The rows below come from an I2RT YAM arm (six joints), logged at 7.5 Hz.
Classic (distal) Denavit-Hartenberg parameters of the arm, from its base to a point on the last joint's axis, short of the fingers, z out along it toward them. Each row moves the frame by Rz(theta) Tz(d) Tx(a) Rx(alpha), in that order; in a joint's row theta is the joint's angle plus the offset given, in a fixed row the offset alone. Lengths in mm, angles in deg.
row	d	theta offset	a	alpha
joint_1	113.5	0	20	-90
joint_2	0	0	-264	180
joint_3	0	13.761	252.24	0
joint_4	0	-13.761	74	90
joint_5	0	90	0	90
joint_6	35.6	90	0	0
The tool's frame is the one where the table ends.
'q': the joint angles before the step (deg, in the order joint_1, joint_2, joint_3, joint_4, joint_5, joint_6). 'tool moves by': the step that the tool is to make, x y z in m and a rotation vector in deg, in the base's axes. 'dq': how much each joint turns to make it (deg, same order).
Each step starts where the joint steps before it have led.
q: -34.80, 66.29, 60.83, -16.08, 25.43, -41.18
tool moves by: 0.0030, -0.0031, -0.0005, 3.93, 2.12, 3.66
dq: -0.78, 1.64, 2.53, -4.92, -4.86, 0.06
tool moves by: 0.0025, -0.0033, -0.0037, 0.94, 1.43, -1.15
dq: -0.15, 1.23, 0.60, -1.22, 0.93, 0.41
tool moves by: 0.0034, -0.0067, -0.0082, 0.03, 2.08, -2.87
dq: -0.39, 1.80, -0.14, 0.18, 2.75, 0.13
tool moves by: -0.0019, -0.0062, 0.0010, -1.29, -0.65, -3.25
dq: -0.99, 0.43, 0.05, 1.42, 2.29, 0.57
